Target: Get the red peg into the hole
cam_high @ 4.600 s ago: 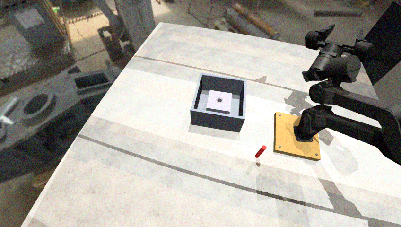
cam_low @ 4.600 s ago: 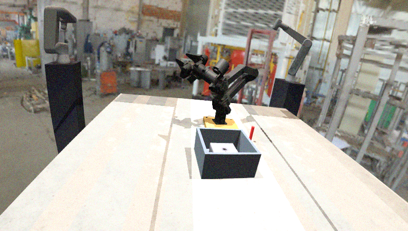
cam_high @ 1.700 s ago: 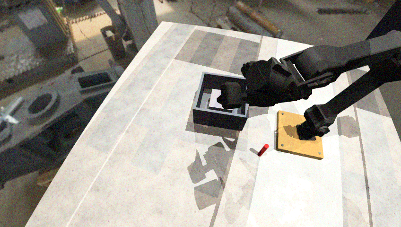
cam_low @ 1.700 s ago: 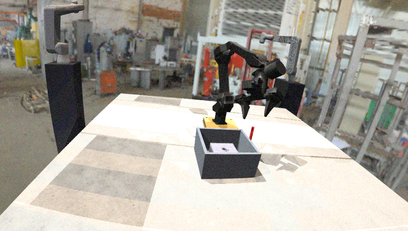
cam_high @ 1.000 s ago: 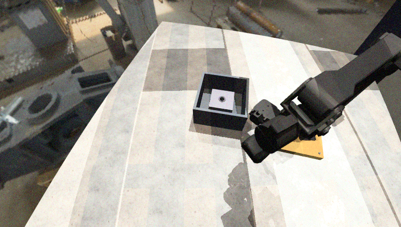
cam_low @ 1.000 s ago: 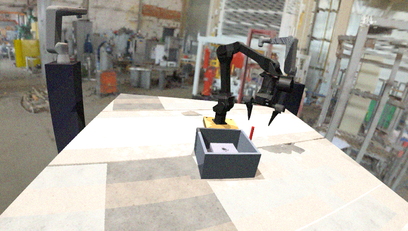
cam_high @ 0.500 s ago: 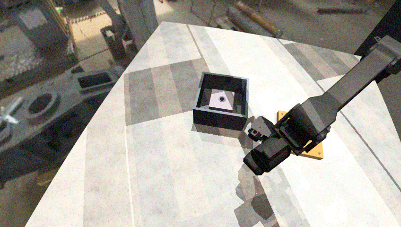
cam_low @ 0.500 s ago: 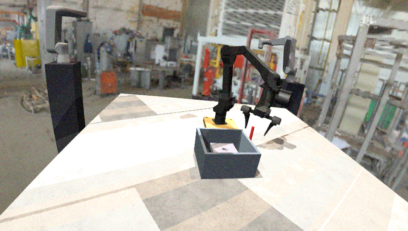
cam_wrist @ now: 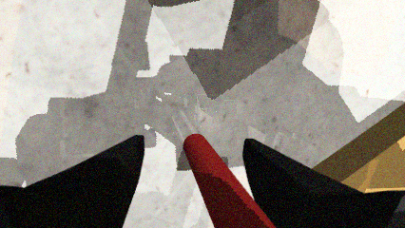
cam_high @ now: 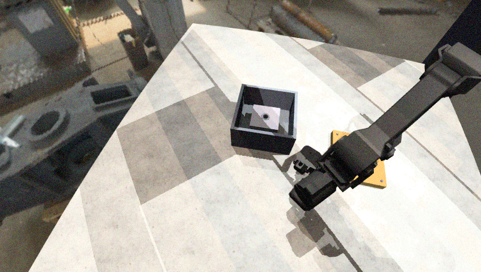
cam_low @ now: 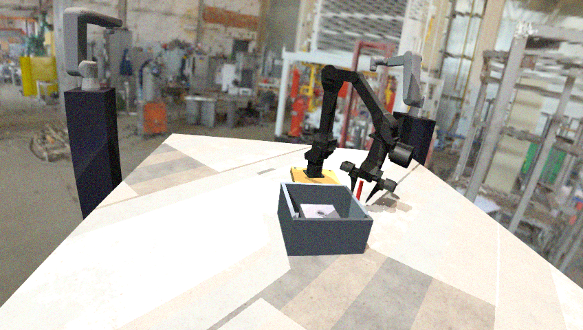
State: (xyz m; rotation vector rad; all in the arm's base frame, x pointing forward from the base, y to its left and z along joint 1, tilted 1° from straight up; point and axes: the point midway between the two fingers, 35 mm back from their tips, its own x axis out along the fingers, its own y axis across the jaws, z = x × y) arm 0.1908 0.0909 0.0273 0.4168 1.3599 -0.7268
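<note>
The red peg is 10 mm behind my gripper tip and 20 mm above it. The rest, counted from my gripper tip: plate: 130 mm ahead, 200 mm to the right, 30 mm above; dark grey box: 130 mm ahead, 200 mm to the right, 10 mm above.
</note>
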